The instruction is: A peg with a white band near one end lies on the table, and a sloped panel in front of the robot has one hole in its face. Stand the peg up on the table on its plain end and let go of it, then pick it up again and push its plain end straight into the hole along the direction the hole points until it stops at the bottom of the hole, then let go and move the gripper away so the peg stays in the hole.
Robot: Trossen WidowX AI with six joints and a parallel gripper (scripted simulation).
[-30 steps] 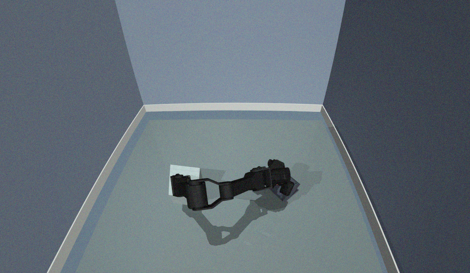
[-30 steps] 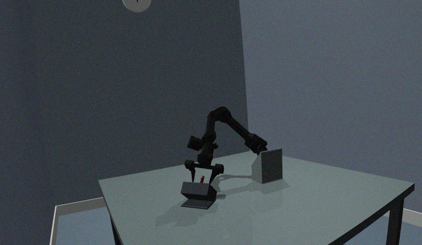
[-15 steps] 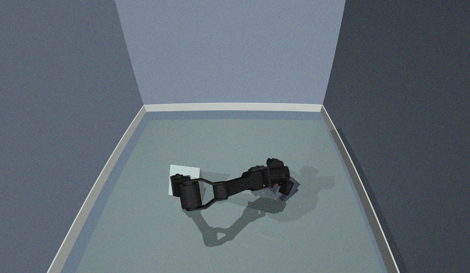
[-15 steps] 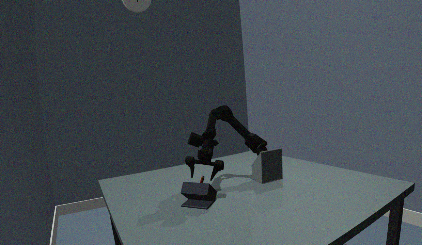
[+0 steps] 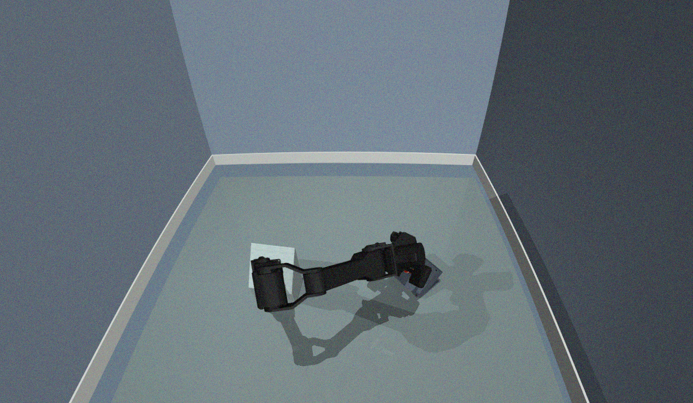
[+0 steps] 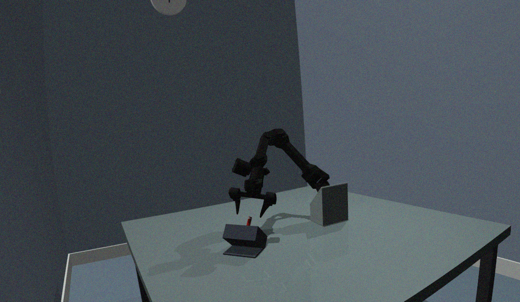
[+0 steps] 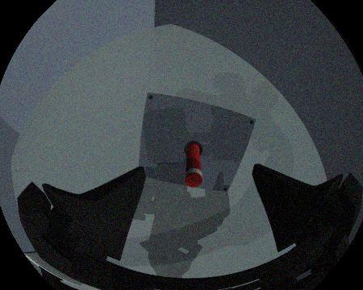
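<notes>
The peg is 30 mm below my gripper tip, 10 mm to the left of it and 10 mm ahead of it. Also, from my gripper tip: panel (70 mm below, 40 mm ahead, 30 mm to the left).
</notes>
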